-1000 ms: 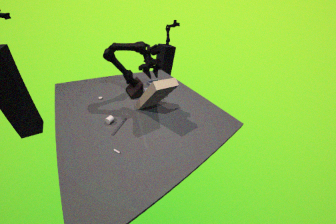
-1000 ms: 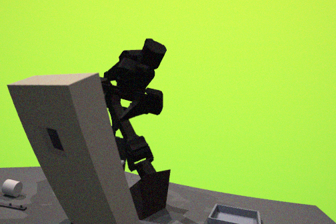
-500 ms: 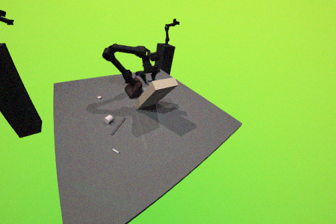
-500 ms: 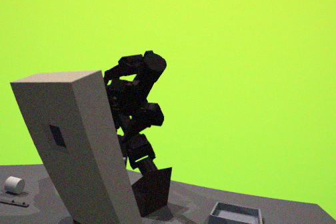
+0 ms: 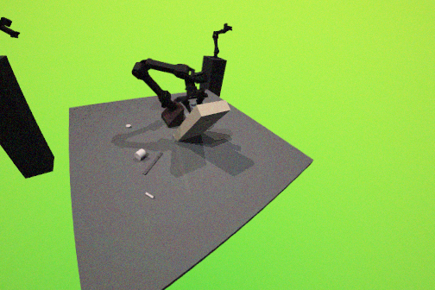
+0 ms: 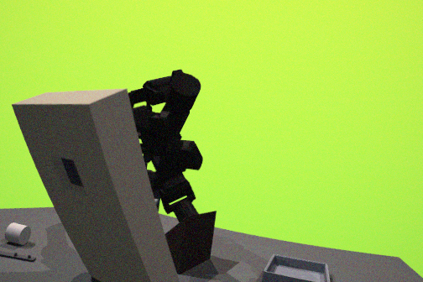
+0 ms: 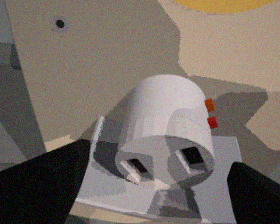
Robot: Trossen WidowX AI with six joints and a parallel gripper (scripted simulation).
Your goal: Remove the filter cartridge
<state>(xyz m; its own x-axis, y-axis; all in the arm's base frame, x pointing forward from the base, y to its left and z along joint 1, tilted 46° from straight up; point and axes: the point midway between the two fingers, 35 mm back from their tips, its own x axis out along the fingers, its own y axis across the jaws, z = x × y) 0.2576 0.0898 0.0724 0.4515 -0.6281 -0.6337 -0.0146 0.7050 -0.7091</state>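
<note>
My gripper tip is now 1 cm short of the white round filter cartridge and 1 cm above it. The rest, counted from my gripper tip: beige service panel (5 cm ahead, 3 cm below, 1 cm to the right); then grey tray (33 cm behind, 27 cm to the left, 19 cm below); then white peg (37 cm to the right, 27 cm ahead, 20 cm below).
</note>
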